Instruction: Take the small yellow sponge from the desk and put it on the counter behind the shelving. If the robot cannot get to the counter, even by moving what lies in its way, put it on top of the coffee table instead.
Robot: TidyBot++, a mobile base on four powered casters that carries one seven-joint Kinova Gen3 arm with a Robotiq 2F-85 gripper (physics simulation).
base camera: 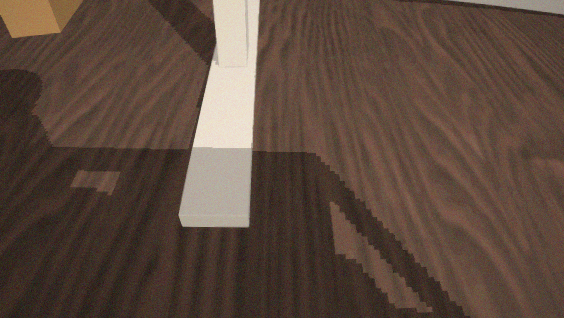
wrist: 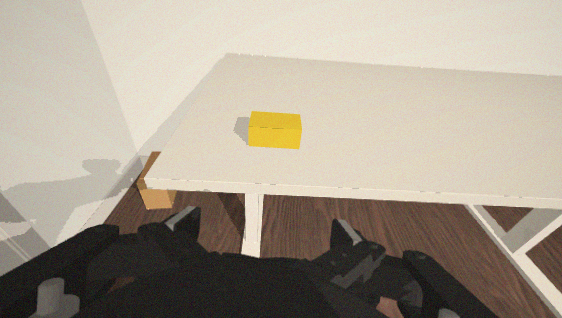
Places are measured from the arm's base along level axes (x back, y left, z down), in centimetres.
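Pixels of known places: gripper, fingertip midpoint: [wrist: 265, 227].
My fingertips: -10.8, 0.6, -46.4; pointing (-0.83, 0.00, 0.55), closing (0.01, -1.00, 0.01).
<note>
For each thing: its top centre in the pictures, then the offset to it from my fingertips, as dx, dy, dz. Level surfaces: height alone.
- small yellow sponge at its top centre: [wrist: 275, 119] -32.3, +0.3, +9.5
- white desk at its surface level: dz +14.0
- cardboard box at its top centre: [wrist: 157, 165] -82.5, +58.6, +68.0
The small yellow sponge [wrist: 275, 131] lies on the white desk [wrist: 390, 135], towards its left end and a little back from the front edge, in the wrist view. My gripper [wrist: 265, 227] is open, with its two fingers wide apart and nothing between them. In the wrist view the fingertips show below the desk's front edge, apart from the sponge. The counter, the shelving and the coffee table do not show in either view.
A desk leg with a long white foot [base camera: 225, 110] stands on the floor close in front of the base. A cardboard box [base camera: 37, 17] [wrist: 159, 198] stands on the floor by the desk's left end. Another white desk foot [wrist: 522, 260] shows at the right. Walls stand behind and left of the desk.
</note>
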